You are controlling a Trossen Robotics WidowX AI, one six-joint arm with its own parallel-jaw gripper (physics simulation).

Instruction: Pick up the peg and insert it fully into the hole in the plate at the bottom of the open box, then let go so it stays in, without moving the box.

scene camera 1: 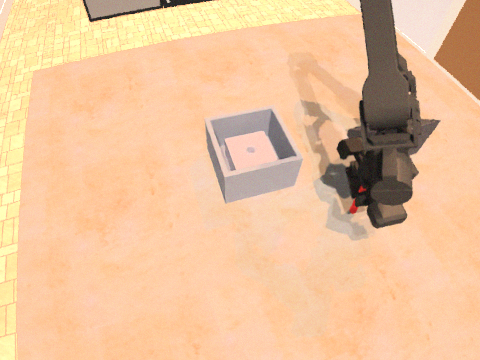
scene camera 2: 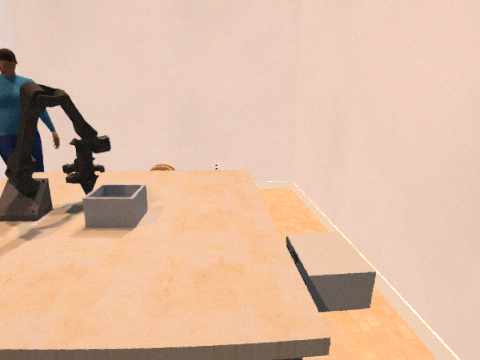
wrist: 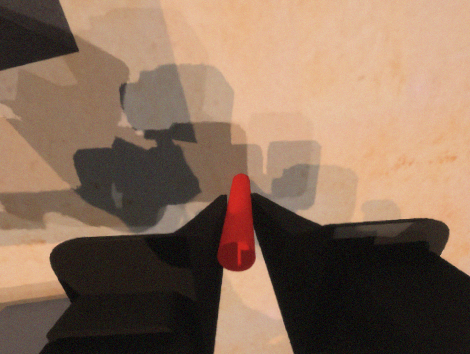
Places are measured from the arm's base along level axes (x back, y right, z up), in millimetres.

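Pixels of known places: gripper, fingertip midpoint: (scene camera 1: 355, 202) (wrist: 238, 200); arm's base, link origin: (scene camera 2: 29, 188).
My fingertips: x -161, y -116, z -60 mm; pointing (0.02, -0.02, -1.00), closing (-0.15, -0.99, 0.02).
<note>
For each thing: its middle in the pictures, then the offset to it from my fingertips. "pt": a spot on its surface instead. Level surfaces: height alone.
- red peg, body centre: (wrist: 239, 205) (scene camera 1: 358, 199) dz +10, dx +2, dy +0 mm
- open grey box, body centre: (scene camera 1: 250, 152) (scene camera 2: 117, 204) dz +19, dx -169, dy +176 mm
- pale pink plate, body centre: (scene camera 1: 250, 156) dz +4, dx -169, dy +176 mm
- round hole, surface spot: (scene camera 1: 251, 150) pt dz +15, dx -164, dy +184 mm
- wooden table, surface height: dz -30 mm
The red peg (scene camera 1: 353, 206) (wrist: 239, 220) is upright or nearly so, between the fingertips; whether its lower end touches the table cannot be told. My gripper (scene camera 1: 358, 197) (scene camera 2: 89, 192) (wrist: 238, 200) points down and is shut on the peg, one finger on each side of it in the wrist view. The open grey box (scene camera 1: 262, 181) (scene camera 2: 110, 212) stands apart from the gripper, to its left in scene camera 1; a grey part of it (wrist: 30, 327) shows at the wrist view's lower left. The pale pink plate (scene camera 1: 240, 156) lies at the box bottom, with a round hole (scene camera 1: 251, 150) near its middle.
The box's raised walls surround the plate. The wooden table (scene camera 1: 150, 260) (scene camera 2: 200, 280) carries the box and the arm's base (scene camera 2: 27, 202). A person (scene camera 2: 12, 105) stands behind the arm. A grey block (scene camera 2: 340, 280) is beyond the table's right edge in scene camera 2.
</note>
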